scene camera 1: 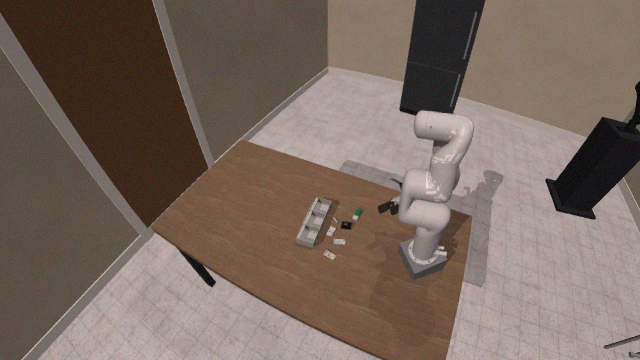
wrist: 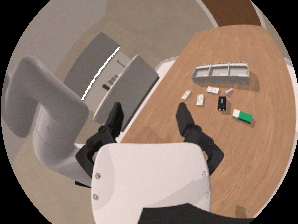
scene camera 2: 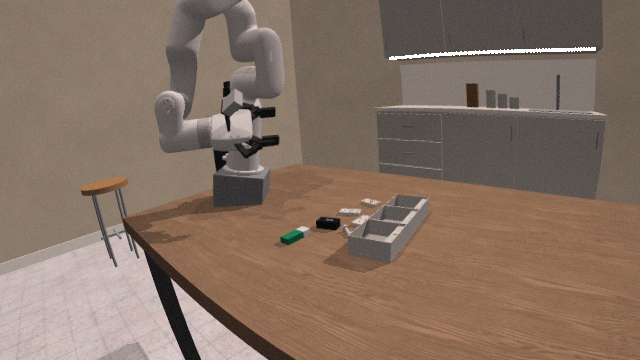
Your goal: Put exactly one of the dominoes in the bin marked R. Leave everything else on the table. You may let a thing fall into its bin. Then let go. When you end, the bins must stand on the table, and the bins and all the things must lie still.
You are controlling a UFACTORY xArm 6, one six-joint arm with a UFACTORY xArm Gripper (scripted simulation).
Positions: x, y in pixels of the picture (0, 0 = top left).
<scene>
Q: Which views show the grey bin tray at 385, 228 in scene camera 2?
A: Scene camera 1, the wrist view and scene camera 2: all of them.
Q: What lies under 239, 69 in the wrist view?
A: A grey bin tray.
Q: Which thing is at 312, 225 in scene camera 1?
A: A grey bin tray.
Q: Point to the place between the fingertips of my gripper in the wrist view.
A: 150, 108
</scene>
